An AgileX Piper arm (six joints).
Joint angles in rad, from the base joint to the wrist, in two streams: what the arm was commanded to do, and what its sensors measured. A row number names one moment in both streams.
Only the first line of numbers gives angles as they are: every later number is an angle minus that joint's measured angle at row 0.
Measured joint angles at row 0:
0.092 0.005 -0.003 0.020 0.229 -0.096
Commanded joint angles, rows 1 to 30:
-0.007 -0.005 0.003 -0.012 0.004 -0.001
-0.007 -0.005 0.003 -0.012 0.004 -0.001
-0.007 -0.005 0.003 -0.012 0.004 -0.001
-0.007 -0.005 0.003 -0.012 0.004 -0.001
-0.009 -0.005 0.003 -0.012 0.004 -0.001
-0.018 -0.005 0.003 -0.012 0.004 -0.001
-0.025 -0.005 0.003 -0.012 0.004 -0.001
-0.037 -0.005 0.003 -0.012 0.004 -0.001
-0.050 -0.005 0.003 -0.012 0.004 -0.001
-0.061 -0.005 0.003 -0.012 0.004 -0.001
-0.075 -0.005 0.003 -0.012 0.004 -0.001
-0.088 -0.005 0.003 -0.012 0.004 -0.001
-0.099 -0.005 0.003 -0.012 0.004 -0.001
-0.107 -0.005 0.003 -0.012 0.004 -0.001
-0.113 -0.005 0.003 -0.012 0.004 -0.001
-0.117 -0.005 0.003 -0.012 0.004 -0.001
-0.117 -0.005 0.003 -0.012 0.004 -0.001
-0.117 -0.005 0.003 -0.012 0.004 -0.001
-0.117 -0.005 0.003 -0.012 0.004 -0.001
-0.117 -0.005 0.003 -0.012 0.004 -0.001
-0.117 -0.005 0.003 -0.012 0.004 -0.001
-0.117 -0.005 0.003 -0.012 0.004 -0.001
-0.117 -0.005 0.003 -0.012 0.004 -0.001
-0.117 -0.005 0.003 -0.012 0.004 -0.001
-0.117 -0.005 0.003 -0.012 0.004 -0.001
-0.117 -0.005 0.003 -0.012 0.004 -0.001
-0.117 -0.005 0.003 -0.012 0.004 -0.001
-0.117 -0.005 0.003 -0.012 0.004 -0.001
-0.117 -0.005 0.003 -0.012 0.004 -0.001
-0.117 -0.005 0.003 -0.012 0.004 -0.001
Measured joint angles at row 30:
-0.110 0.000 0.000 0.000 0.000 0.000
